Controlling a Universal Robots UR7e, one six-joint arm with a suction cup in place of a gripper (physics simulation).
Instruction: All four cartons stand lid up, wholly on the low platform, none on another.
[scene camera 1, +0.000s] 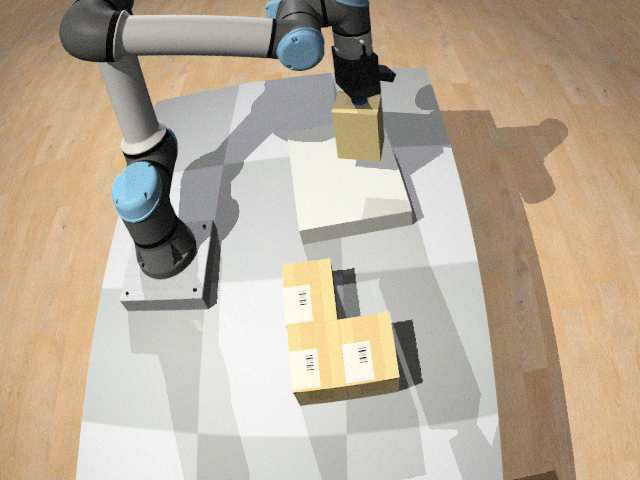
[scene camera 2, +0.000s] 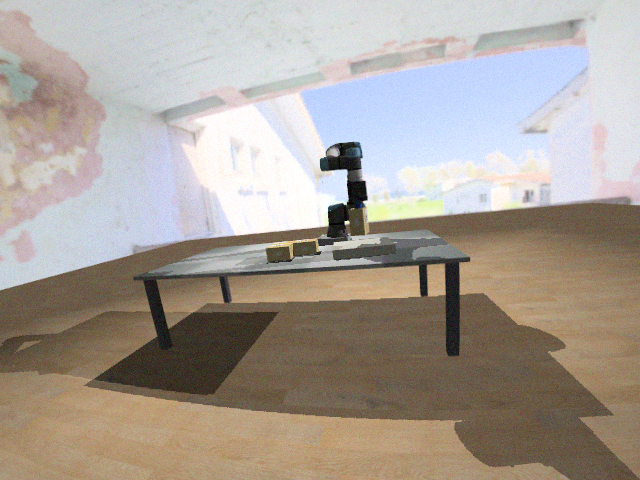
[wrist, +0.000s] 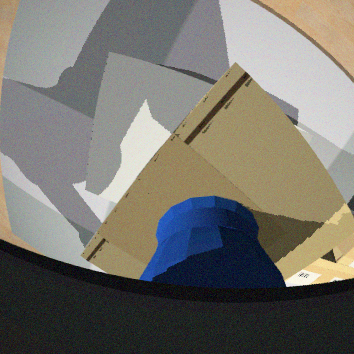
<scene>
The table carries a low platform (scene camera 1: 335, 198). Also in view: my suction cup (wrist: 210, 241).
The low platform is seen too in scene camera 2 (scene camera 2: 376, 246) and in the wrist view (wrist: 139, 104).
</scene>
